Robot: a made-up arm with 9 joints. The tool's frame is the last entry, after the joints. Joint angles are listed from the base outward. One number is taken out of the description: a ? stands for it. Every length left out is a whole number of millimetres.
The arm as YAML. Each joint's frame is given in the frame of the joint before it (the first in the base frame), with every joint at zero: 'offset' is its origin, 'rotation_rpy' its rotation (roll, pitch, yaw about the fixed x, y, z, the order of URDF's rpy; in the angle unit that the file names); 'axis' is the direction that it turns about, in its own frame. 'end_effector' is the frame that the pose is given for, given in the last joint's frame.
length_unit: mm
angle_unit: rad
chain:
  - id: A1
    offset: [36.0, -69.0, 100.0]
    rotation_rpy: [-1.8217, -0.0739, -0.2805]
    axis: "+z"
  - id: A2
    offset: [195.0, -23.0, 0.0]
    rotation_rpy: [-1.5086, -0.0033, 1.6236]
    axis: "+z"
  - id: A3
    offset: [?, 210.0, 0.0]
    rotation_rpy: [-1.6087, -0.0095, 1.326]
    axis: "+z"
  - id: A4
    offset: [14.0, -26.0, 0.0]
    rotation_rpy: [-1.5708, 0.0, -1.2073]
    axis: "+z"
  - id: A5
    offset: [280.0, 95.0, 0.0]
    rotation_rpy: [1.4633, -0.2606, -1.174]
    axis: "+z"
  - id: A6
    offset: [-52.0, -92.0, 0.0]
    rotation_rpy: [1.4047, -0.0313, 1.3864]
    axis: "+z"
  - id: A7
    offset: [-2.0, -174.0, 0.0]
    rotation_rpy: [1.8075, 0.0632, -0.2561]
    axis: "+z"
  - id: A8
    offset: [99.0, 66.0, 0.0]
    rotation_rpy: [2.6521, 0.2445, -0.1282]
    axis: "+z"
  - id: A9
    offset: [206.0, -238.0, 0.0]
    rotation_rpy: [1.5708, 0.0, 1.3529]
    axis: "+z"
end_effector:
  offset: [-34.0, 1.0, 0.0]
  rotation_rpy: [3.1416, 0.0, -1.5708]
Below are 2 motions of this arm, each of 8 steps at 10 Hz.
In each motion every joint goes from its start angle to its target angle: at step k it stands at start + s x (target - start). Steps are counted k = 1, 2, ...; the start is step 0. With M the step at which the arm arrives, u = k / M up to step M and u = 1 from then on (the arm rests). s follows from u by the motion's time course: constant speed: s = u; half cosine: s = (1 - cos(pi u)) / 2; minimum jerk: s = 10 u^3 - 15 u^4 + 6 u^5.
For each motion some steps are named. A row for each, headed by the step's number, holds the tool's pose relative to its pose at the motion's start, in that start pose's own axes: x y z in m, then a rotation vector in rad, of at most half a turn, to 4 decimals.
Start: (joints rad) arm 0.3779 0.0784 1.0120 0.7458 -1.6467 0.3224 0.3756 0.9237 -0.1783
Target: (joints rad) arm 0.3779 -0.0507 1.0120 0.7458 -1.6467 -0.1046 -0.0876 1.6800 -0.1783
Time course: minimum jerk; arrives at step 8
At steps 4, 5, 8:
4: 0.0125 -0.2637 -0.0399 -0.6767 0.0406 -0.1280
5: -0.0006 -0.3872 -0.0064 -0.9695 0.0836 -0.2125
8: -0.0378 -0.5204 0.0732 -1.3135 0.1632 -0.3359

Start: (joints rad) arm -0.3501 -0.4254 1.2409 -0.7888 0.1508 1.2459 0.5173 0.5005 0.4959
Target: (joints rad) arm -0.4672 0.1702 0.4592 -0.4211 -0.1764 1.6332 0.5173 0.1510 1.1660
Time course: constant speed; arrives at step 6
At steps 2, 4, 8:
2: -0.0835 0.0691 0.0608 0.1198 -0.0621 -0.1573
4: -0.2087 0.1241 0.1005 0.2601 -0.0980 -0.2265
8: -0.3646 0.1442 0.1029 0.3826 -0.0924 -0.2107

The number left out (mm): -35.0
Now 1 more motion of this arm.
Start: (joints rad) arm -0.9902 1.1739 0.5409 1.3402 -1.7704 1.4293 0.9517 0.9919 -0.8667
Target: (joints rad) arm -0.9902 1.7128 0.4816 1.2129 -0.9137 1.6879 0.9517 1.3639 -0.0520
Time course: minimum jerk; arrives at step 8
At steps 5, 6, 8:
5: -0.1152 0.0732 -0.1836 0.3154 0.6850 -0.9984
6: -0.1449 0.1244 -0.2068 0.3508 0.9137 -1.1585
8: -0.1616 0.1593 -0.2143 0.3602 1.0619 -1.2362

